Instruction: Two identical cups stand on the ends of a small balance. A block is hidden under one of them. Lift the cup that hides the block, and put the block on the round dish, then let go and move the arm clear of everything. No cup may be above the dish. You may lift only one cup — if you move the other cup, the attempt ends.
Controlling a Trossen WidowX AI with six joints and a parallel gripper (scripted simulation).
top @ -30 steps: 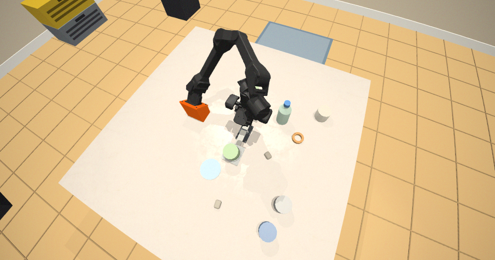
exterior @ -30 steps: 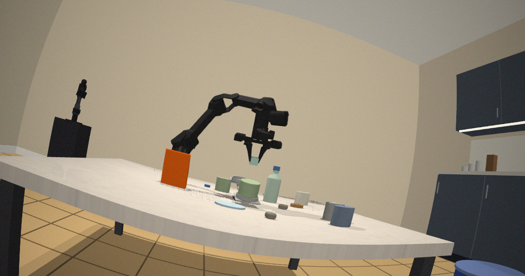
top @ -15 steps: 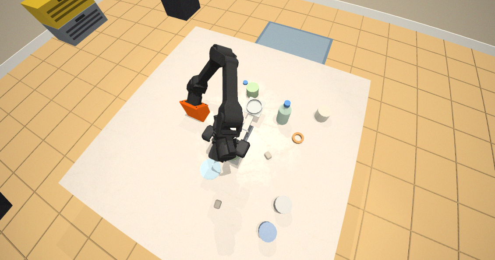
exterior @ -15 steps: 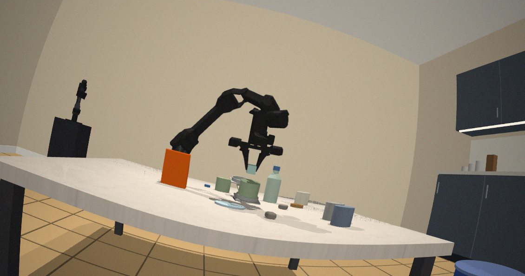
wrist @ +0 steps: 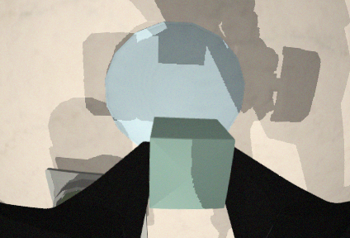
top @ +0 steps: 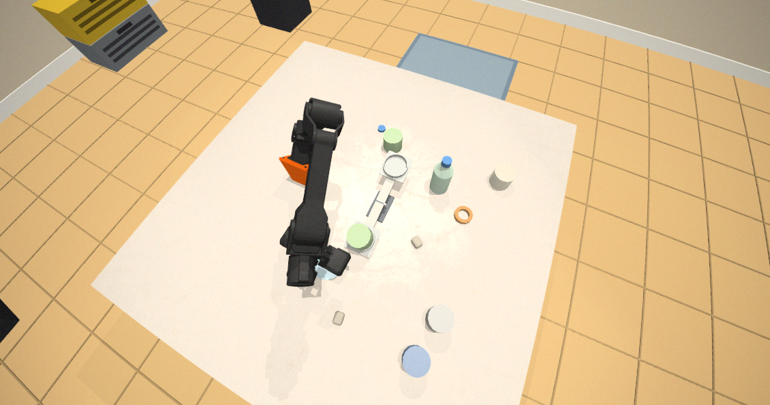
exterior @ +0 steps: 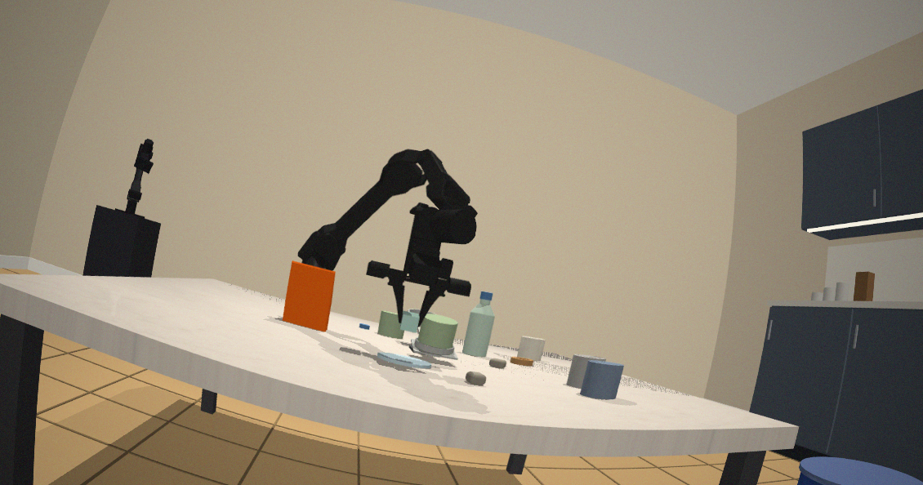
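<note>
The round light-blue dish is 7 cm below my gripper tip. Round my gripper tip: pale teal block (1 cm above); blue cylinder (34 cm ahead, 11 cm to the right, 3 cm below); green bottle (21 cm ahead, 39 cm to the left, 4 cm above).
</note>
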